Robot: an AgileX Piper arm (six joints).
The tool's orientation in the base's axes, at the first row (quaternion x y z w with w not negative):
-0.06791, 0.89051, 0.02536, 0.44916
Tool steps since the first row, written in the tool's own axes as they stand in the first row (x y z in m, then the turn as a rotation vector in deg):
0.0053, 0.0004, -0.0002, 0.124, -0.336, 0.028
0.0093, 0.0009, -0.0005, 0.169, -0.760, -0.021
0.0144, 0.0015, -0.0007, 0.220, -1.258, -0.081
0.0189, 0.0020, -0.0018, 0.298, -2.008, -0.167
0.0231, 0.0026, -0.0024, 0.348, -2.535, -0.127
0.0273, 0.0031, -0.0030, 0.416, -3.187, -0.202
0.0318, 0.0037, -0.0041, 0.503, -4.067, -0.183
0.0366, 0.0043, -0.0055, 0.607, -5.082, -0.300
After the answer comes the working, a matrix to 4 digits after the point.
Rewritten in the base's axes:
-0.0033, -0.0001, -0.0041, -0.002, -0.342, -0.111
-0.0060, -0.0001, -0.0072, -0.007, -0.771, -0.111
-0.0092, 0.0000, -0.0112, -0.013, -1.275, -0.109
-0.0128, -0.0001, -0.0141, -0.019, -2.034, -0.108
-0.0159, 0.0001, -0.0172, 0.059, -2.556, -0.164
-0.0189, 0.0001, -0.0202, 0.053, -3.216, -0.164
-0.0225, 0.0001, -0.0232, 0.143, -4.093, -0.231
-0.0265, 0.0001, -0.0262, 0.135, -5.120, -0.229

The tool's axes in the first row as the columns of a matrix, in the base's axes (rounded; the answer above uses it unrounded):
-0.5873, -0.1437, 0.7965
-0.0982, 0.9895, 0.1062
-0.8034, -0.0158, -0.5952

